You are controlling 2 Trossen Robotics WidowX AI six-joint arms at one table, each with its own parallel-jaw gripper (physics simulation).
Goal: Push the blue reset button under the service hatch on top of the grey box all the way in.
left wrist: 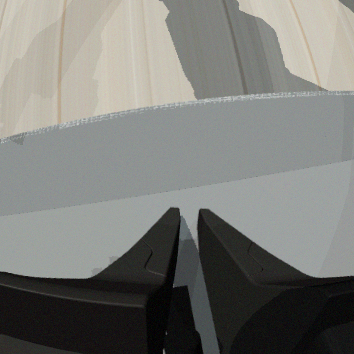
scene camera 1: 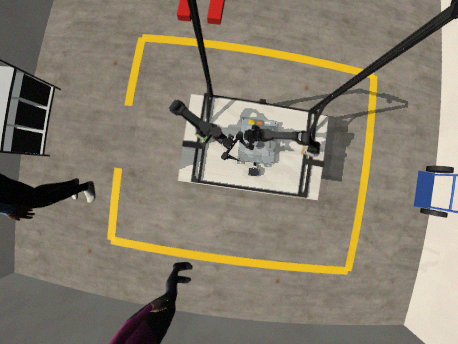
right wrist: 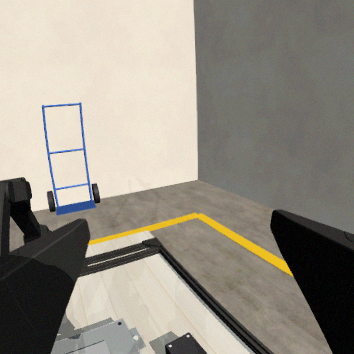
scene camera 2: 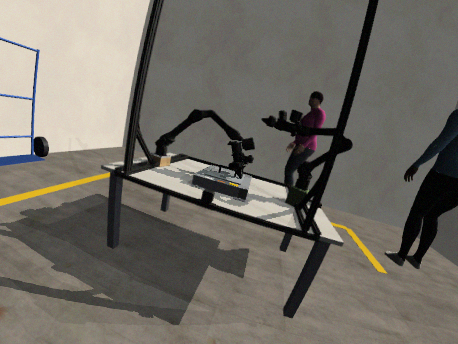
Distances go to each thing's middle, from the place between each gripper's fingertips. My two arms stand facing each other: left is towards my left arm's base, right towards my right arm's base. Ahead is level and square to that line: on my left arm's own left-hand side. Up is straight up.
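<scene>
Service hatch [left wrist: 294, 215]: 1 cm above my left hand, 1 cm ahead of it and 8 cm to the left of it. My right hand is 350 mm above the hatch, 120 mm to the right of it and 170 mm beyond it.
</scene>
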